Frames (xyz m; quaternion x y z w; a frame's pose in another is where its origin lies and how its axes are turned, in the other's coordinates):
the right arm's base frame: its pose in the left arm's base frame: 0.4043 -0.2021 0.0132 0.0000 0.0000 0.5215 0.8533
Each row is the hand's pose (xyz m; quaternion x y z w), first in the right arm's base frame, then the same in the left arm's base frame.
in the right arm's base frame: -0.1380 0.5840 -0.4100 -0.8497 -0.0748 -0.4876 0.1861
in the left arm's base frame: -0.1784 -0.0585 -0.3968 -0.6860 -0.5069 -0.3190 0.4131
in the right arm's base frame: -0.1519 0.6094 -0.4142 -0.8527 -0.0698 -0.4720 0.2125
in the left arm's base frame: -0.2073 -0.0593 -0.4010 -0.6912 -0.5042 -0.2919 0.4275
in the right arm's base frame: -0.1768 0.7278 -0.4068 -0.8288 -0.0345 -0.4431 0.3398
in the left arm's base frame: -0.3240 -0.0275 -0.3936 -0.6892 -0.4617 -0.2009 0.5210
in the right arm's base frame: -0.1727 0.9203 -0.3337 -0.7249 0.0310 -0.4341 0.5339
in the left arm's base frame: -0.4935 0.0640 -0.3205 -0.6347 -0.3516 -0.0920 0.6820
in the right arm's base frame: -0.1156 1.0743 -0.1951 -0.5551 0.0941 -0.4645 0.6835
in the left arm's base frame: -0.6045 0.1850 -0.1819 -0.5227 -0.2092 -0.0399 0.8255
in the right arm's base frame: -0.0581 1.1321 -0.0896 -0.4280 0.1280 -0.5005 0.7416
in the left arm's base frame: -0.6297 0.2626 -0.0764 -0.4319 -0.1140 -0.0403 0.8938
